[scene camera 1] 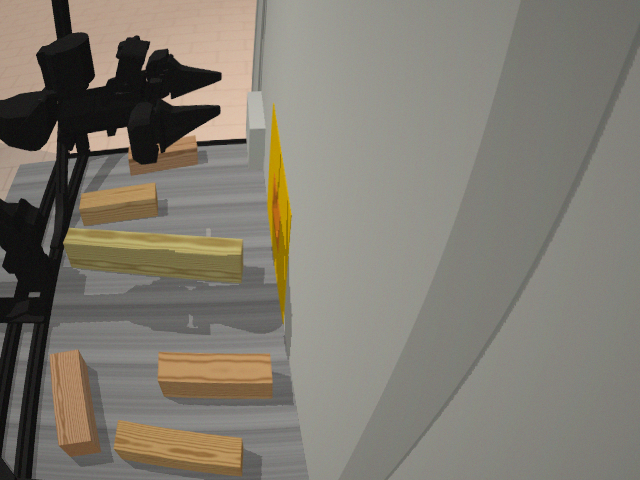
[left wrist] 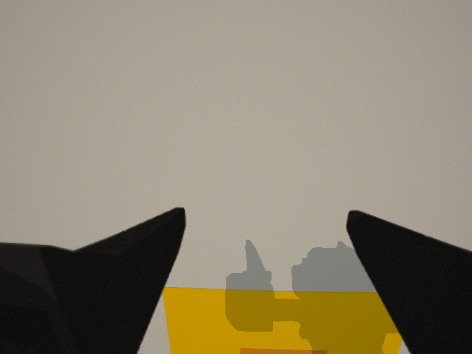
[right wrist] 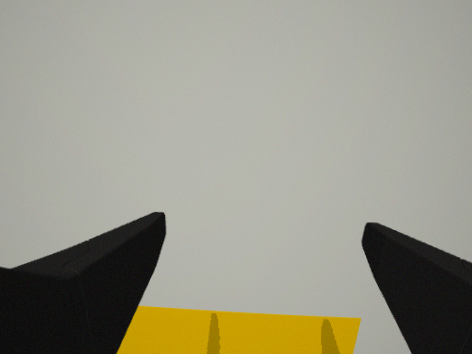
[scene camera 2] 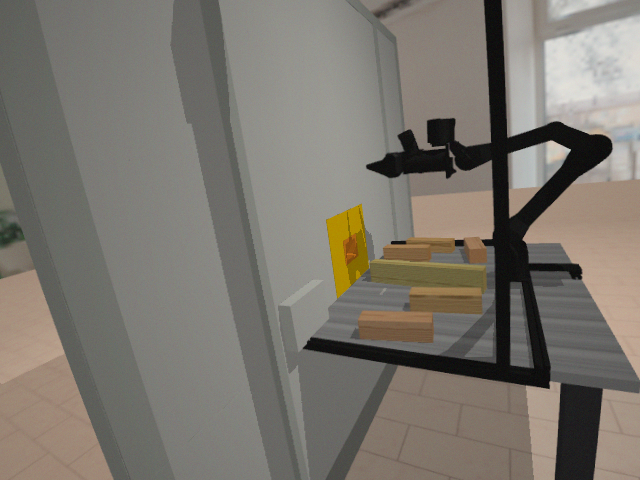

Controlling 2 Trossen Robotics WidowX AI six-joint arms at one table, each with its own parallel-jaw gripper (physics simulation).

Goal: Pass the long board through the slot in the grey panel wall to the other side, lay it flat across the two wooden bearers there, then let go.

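Frame: origin at the left arm's base, x back, y right, z up, level; metres.
Seen in the pictures: left gripper, fingertip midpoint: (left wrist: 265, 217); right gripper, fingertip midpoint: (scene camera 1: 221, 92) (right wrist: 264, 228) (scene camera 2: 371, 165); right arm's base, origin of the base link: (scene camera 1: 35, 277) (scene camera 2: 514, 277).
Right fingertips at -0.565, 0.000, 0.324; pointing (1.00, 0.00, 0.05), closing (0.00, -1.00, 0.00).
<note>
A point is followed by its place in that frame, as x, y, z.
The long yellow-green board (scene camera 1: 155, 260) {-0.679, 0.011, 0.020} (scene camera 2: 429, 274) {-0.713, 0.053, 0.021} lies on the table, one end toward the grey panel wall (scene camera 1: 387, 206) {-0.483, -0.355, 0.464} (scene camera 2: 289, 155) {-0.482, 0.285, 0.376} (left wrist: 250, 100) {-0.433, -0.007, 0.384} (right wrist: 250, 125) {-0.482, 0.006, 0.358}. A yellow plate (scene camera 1: 280, 268) {-0.483, -0.037, 0.045} (scene camera 2: 337, 258) {-0.483, 0.129, 0.089} (left wrist: 200, 310) {-0.431, -0.055, 0.178} (right wrist: 175, 335) {-0.483, 0.061, 0.177} on the wall surrounds the orange-edged slot (scene camera 1: 276, 219) {-0.481, 0.045, 0.064} (scene camera 2: 350, 249) {-0.465, -0.001, 0.076}. My right gripper (scene camera 1: 220, 93) {-0.565, 0.000, 0.324} (scene camera 2: 368, 166) {-0.565, 0.000, 0.324} (right wrist: 264, 228) {-0.565, 0.000, 0.324} is open and empty, high above the table, facing the wall on the board's side. My left gripper (left wrist: 265, 217) {-0.350, 0.000, 0.324} is open and empty, facing the wall above its yellow plate. The wall hides the other side in both scene views; the bearers cannot be identified.
Short wooden blocks lie on either side of the board, including one block (scene camera 1: 118, 204) {-0.762, 0.147, 0.022} (scene camera 2: 445, 300) {-0.773, 0.190, 0.012} beside it and another (scene camera 1: 214, 374) {-0.590, -0.203, 0.031} (scene camera 2: 406, 252) {-0.596, -0.169, 0.015} near the wall. A pale block (scene camera 1: 255, 134) {-0.501, 0.270, 0.067} (scene camera 2: 305, 312) {-0.513, 0.366, 0.044} sticks out from the wall. A black frame post (scene camera 2: 496, 129) {-0.885, 0.374, 0.358} stands by the arm.
</note>
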